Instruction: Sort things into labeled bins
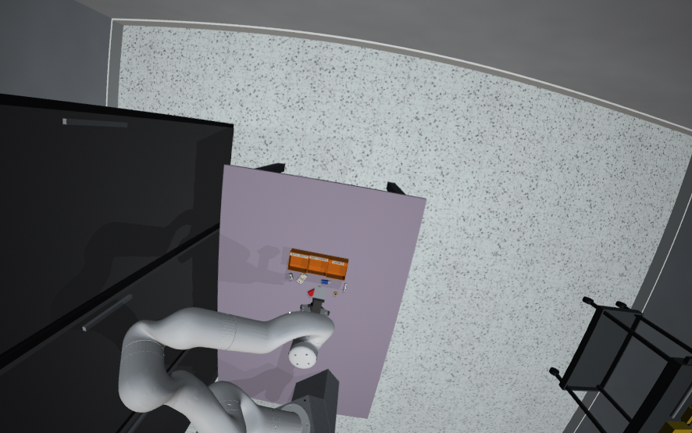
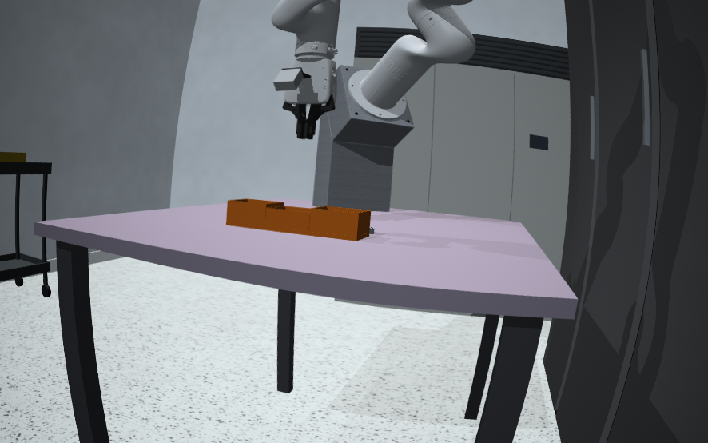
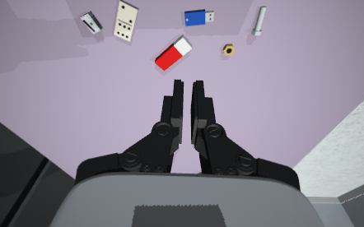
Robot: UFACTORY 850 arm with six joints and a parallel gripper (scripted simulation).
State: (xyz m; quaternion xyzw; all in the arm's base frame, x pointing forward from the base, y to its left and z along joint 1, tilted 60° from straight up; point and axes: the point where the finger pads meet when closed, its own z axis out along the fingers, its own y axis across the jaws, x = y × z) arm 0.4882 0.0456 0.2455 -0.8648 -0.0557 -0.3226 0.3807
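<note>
The orange bins is 170 mm below my hand, 70 mm to the left of it and 70 mm ahead of it. The rest, counted from my hand: red-and-white block (190 mm below, 50 mm behind); brass nut (190 mm below, 80 mm to the right, 10 mm behind); blue USB stick (190 mm below, 20 mm to the right, 10 mm ahead).
</note>
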